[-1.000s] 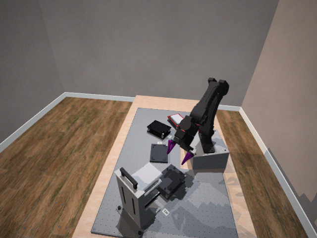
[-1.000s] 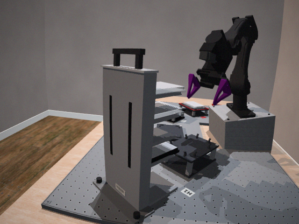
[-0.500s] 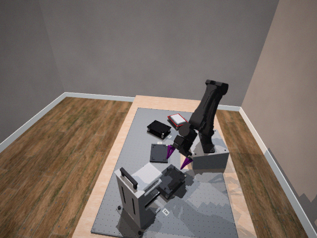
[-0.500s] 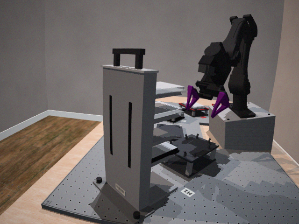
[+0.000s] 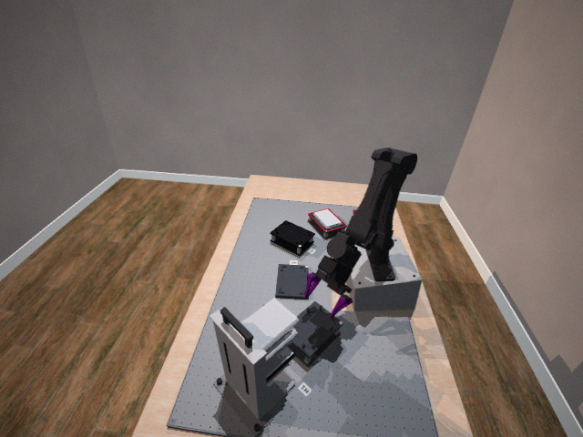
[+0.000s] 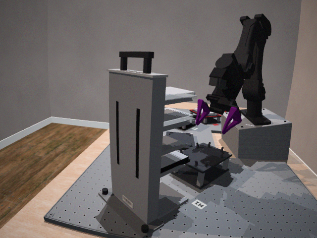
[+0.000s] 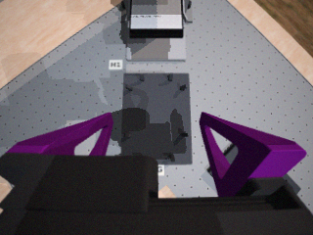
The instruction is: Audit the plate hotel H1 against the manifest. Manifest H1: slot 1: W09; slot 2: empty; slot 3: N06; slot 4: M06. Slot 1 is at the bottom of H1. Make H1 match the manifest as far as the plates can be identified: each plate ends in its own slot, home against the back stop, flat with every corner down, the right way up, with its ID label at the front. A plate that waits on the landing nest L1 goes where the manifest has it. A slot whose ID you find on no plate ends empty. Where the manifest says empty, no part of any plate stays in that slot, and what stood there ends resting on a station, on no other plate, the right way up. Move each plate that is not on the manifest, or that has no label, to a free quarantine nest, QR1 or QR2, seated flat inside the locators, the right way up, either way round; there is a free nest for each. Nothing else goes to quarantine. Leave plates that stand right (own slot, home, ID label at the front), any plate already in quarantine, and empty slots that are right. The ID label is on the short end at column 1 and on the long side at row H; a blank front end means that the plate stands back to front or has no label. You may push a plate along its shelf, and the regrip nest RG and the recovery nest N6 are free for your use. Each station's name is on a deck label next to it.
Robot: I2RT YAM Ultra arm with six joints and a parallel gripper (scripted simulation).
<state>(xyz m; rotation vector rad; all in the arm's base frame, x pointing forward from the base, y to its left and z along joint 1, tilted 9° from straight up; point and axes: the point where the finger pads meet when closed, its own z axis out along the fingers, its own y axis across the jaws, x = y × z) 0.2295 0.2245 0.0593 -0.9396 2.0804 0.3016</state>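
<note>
Right now my hand is 15 cm to the right of the dark plate, 14 cm short of it and 5 cm above it. From my hand the other things lie so: plate hotel H1: 20 cm to the left, 20 cm ahead, 1 cm above; then black raised nest: 47 cm to the right, 10 cm below, 8 cm ahead; then h1 deck label: 18 cm to the left, 15 cm below, 4 cm ahead.
</note>
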